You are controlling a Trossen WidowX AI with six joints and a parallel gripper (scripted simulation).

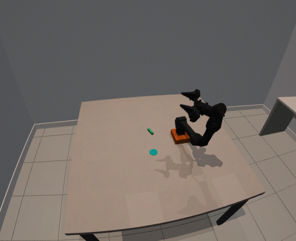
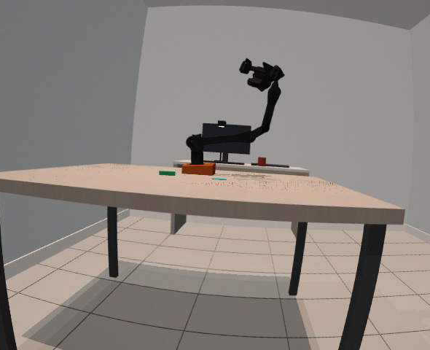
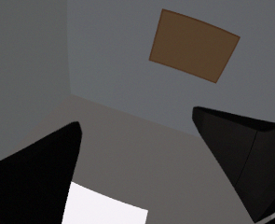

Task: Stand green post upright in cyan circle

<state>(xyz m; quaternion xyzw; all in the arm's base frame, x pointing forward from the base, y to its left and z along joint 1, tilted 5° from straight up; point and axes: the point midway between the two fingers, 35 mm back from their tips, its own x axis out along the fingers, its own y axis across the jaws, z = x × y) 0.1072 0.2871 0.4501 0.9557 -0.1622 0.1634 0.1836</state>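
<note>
My gripper tip is now 70 mm short of the green post, 330 mm to the left of it and 510 mm above it. Also, from my gripper tip: cyan circle: 90 mm ahead, 120 mm to the right, 520 mm below.
</note>
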